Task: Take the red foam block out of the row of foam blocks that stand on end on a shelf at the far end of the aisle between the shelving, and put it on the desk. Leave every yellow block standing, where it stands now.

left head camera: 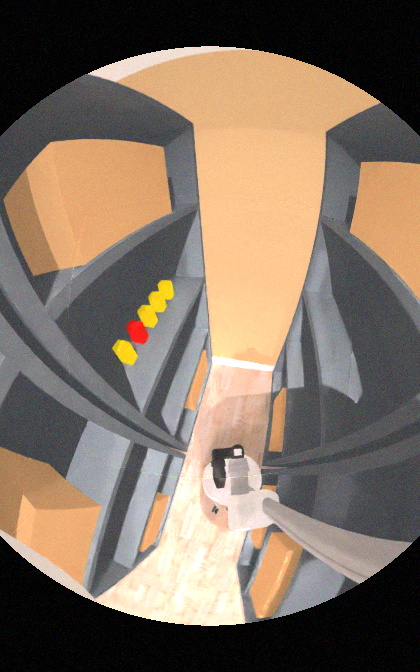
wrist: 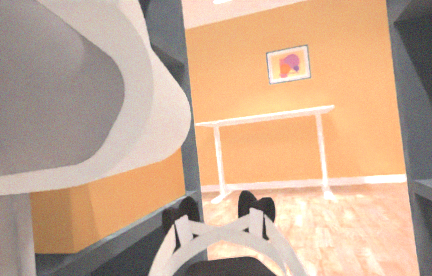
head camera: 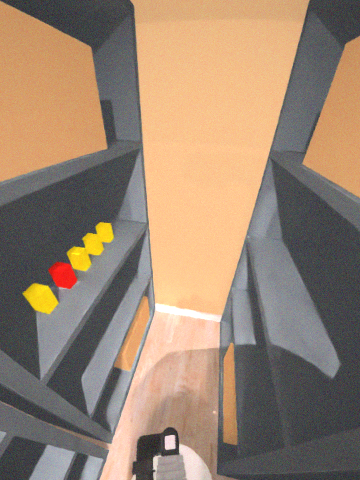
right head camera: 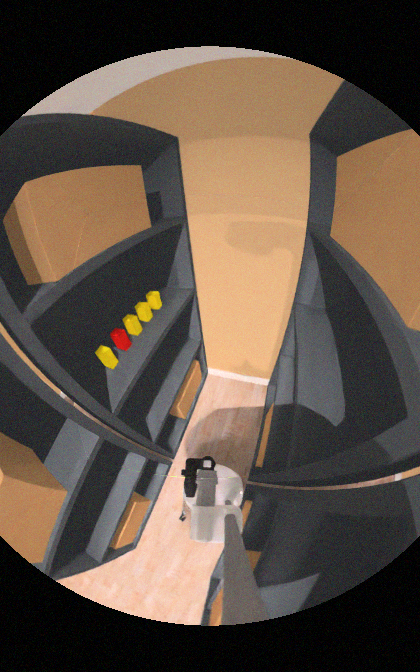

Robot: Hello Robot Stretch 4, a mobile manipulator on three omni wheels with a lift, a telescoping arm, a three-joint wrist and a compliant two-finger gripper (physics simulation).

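Observation:
The red foam block stands on end on a grey shelf at the left of the head views. It is second from the near end of the row. One yellow block stands on its near side, and several stand beyond it, the closest being a yellow block. My gripper is partly open and empty, far from the row. The white desk stands beyond the aisle opening in the wrist view.
Grey shelving lines the left side, and more shelving the right. Cardboard boxes sit on shelves. A wall closes the aisle's far end. In the wrist view, part of my own body fills the upper left.

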